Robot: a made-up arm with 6 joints.
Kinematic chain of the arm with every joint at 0, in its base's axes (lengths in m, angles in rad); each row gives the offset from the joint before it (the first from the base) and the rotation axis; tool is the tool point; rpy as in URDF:
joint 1: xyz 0.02 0 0.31 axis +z
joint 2: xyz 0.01 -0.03 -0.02 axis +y
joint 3: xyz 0 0.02 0.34 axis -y
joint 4: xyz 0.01 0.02 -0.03 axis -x
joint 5: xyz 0.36 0 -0.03 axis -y
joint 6: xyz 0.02 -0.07 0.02 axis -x
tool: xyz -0.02 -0.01 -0.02 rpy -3.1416 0 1.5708
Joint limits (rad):
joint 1: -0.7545..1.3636
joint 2: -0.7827..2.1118
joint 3: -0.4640..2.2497
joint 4: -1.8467..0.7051
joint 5: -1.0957..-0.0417
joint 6: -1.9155..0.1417
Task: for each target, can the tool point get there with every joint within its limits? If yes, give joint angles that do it. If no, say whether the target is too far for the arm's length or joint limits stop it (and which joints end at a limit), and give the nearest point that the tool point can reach.
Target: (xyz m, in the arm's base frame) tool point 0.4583 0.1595 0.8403
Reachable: yes | joints 0.3466 0.4992 1.5069 -1.0963 -0.6399 -0.0655
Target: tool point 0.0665 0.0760 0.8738
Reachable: yes | joints 0.6917 -0.5403 0.5484 -1.4422 -0.8202 -1.3649
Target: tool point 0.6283 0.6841 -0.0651
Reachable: no: too far | nearest point 0.4809 0.5183 0.0219 | short by 0.238 m
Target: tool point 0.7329 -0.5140 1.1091
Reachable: no: too far | nearest point 0.4615 -0.3183 0.7937 | short by 0.460 m
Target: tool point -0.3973 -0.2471 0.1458
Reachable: no: joint limits stop it (at a limit: joint 2, joint 3, joint 4, joint 5, joint 6) | nearest point -0.0575 -0.0459 0.0016 | short by 0.420 m
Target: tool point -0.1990 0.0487 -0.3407
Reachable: no: joint limits stop it (at a limit: joint 1, joint 2, joint 4, joint 5, joint 6) | nearest point -0.0208 0.1008 -0.2071 | short by 0.229 m
